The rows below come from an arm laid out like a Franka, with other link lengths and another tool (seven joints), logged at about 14 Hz.
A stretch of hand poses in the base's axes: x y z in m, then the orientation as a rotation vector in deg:
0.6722 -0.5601 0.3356 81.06 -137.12 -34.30
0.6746 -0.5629 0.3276 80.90 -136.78 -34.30
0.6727 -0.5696 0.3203 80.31 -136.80 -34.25
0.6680 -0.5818 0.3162 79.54 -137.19 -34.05
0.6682 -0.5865 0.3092 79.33 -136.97 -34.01
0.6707 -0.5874 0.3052 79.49 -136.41 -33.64
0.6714 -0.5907 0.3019 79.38 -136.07 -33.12
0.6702 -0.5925 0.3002 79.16 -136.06 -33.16
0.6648 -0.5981 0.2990 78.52 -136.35 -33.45
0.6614 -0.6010 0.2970 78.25 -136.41 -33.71
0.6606 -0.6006 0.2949 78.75 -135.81 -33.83
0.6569 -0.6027 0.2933 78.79 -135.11 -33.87
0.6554 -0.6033 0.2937 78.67 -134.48 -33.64
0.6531 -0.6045 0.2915 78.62 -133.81 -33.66
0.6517 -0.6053 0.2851 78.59 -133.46 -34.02
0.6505 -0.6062 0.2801 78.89 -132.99 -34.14
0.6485 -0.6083 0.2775 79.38 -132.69 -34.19
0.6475 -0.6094 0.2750 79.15 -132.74 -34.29
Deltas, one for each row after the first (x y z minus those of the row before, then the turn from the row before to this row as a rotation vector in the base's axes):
0.0024 -0.0028 -0.0080 -0.13 0.33 0.09
-0.0019 -0.0067 -0.0073 -0.22 0.28 -0.29
-0.0047 -0.0122 -0.0041 -0.30 0.07 -0.54
0.0002 -0.0047 -0.0070 -0.14 0.27 0.01
0.0025 -0.0009 -0.0040 -0.32 0.27 0.41
0.0007 -0.0033 -0.0033 -0.46 0.21 0.19
-0.0012 -0.0018 -0.0017 -0.05 0.13 -0.11
-0.0054 -0.0056 -0.0012 0.05 0.16 -0.51
-0.0034 -0.0029 -0.0020 0.10 0.14 -0.20
-0.0008 0.0004 -0.0021 0.11 0.22 0.53
-0.0037 -0.0021 -0.0016 -0.11 0.51 0.36
-0.0015 -0.0006 0.0004 -0.33 0.49 0.29
-0.0023 -0.0012 -0.0022 -0.15 0.53 0.31
-0.0014 -0.0008 -0.0064 0.16 0.35 0.10
-0.0012 -0.0009 -0.0050 0.09 0.22 0.36
-0.0020 -0.0021 -0.0026 0.14 -0.02 0.38
-0.0010 -0.0011 -0.0025 0.00 0.10 -0.16

